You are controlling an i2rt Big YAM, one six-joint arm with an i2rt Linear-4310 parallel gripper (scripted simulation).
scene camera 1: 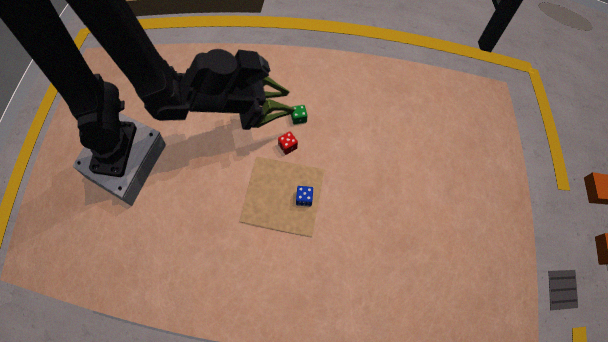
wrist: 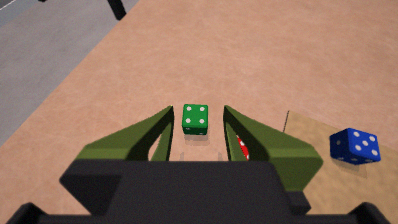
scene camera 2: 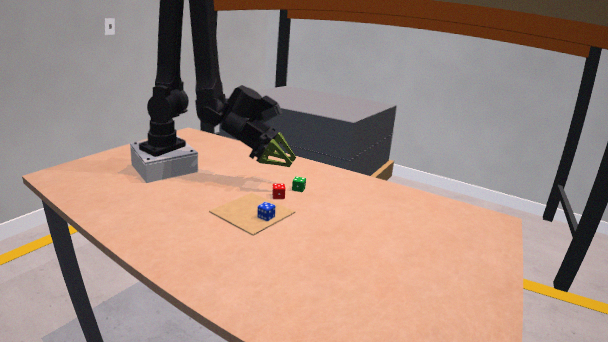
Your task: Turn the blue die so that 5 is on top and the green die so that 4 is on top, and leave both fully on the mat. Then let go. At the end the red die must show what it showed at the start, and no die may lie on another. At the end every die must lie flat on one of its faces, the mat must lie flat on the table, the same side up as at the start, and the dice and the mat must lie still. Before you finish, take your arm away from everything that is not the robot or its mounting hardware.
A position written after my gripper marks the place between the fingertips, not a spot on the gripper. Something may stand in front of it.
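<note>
You can see my gripper (scene camera 1: 290, 102) here, and the wrist view has my gripper (wrist: 198, 111) as well, as does scene camera 2, with the gripper (scene camera 2: 293, 162). There's a green die (wrist: 195, 117) too. And then there's a tan mat (scene camera 1: 270, 202), with scene camera 2 also showing the mat (scene camera 2: 242, 212).
</note>
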